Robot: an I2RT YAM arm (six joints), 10 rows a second.
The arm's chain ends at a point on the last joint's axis. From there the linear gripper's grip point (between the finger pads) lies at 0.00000 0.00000 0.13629 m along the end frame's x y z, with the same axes.
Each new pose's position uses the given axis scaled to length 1; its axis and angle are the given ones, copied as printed.
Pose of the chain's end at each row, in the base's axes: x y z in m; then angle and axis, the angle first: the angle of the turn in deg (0 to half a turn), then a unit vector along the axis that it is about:
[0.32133 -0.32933 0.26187 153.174 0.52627 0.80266 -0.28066]
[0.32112 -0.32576 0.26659 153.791 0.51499 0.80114 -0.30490]
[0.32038 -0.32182 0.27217 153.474 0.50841 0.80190 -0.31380]
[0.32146 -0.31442 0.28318 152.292 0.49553 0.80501 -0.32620]
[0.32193 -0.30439 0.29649 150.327 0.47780 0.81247 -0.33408]
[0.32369 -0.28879 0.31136 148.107 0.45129 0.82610 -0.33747]
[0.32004 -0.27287 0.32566 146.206 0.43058 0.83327 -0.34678]
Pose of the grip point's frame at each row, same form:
[0.33260 -0.41980 0.16056 153.174 0.52627 0.80266 -0.28066]
[0.32874 -0.41992 0.16835 153.791 0.51499 0.80114 -0.30490]
[0.32799 -0.41775 0.17566 153.474 0.50841 0.80190 -0.31380]
[0.33094 -0.41330 0.18986 152.292 0.49553 0.80501 -0.32620]
[0.33609 -0.40576 0.20650 150.327 0.47780 0.81247 -0.33408]
[0.34480 -0.39154 0.22434 148.107 0.45129 0.82610 -0.33747]
[0.34594 -0.37762 0.24241 146.206 0.43058 0.83327 -0.34678]

